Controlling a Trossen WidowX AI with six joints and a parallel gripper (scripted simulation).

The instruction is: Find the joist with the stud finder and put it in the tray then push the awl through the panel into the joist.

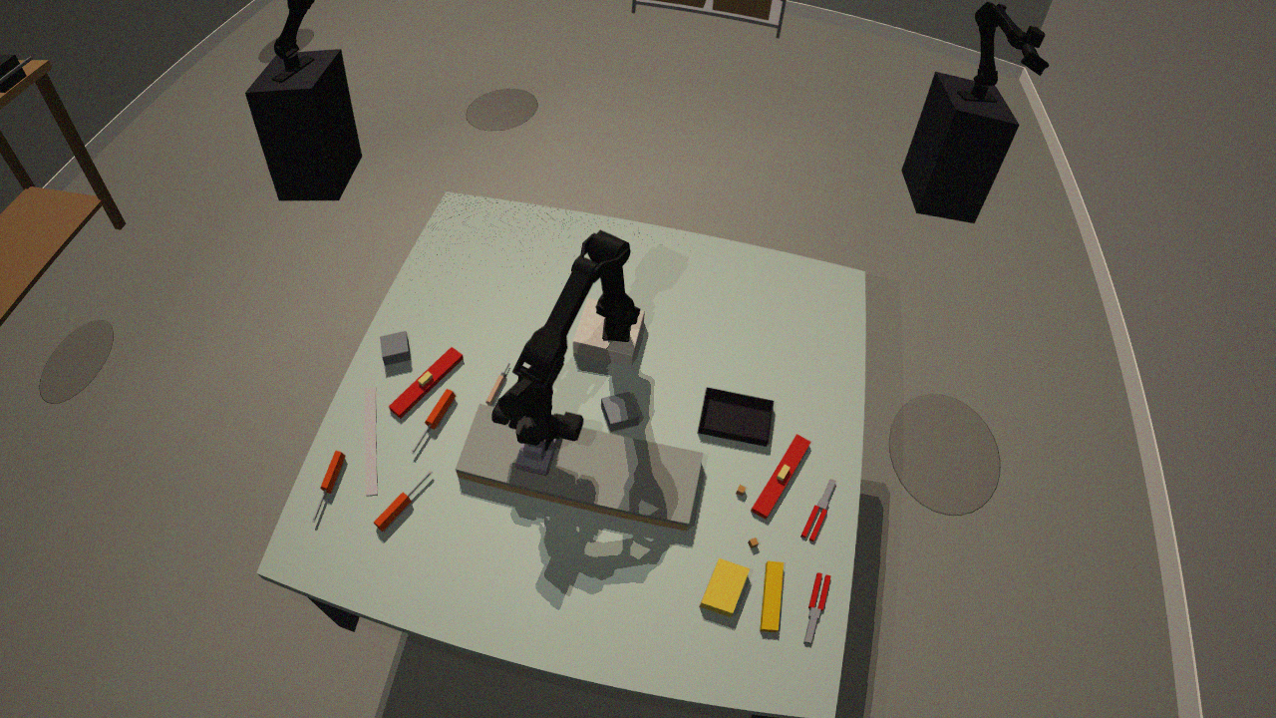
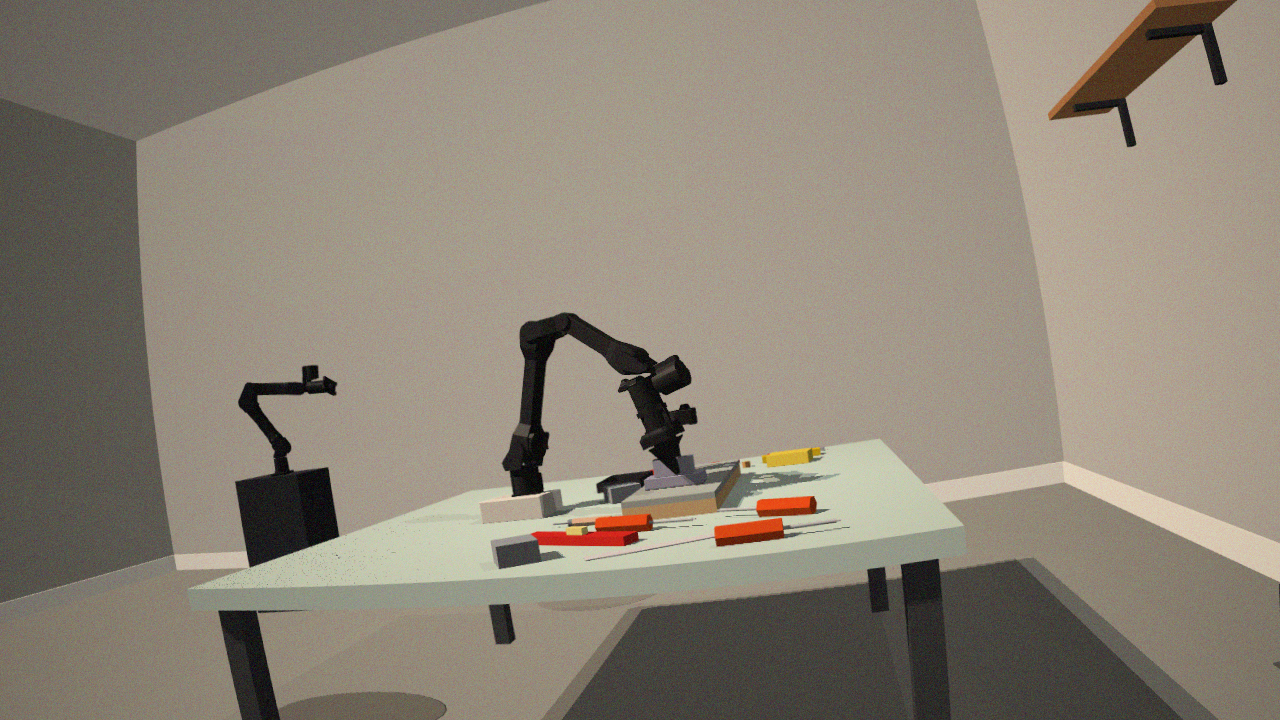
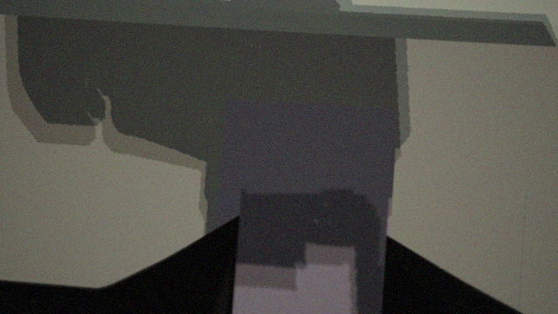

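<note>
Now: the dark tray 450 mm to the left of my gripper tip, 150 mm behind it and 50 mm below it. The rest, counted from my gripper tip: grey stud finder: 20 mm behind, 20 mm above; white strip: 410 mm to the right, 60 mm below, 10 mm behind; awl: 210 mm behind, 120 mm to the right, 60 mm below.
</note>
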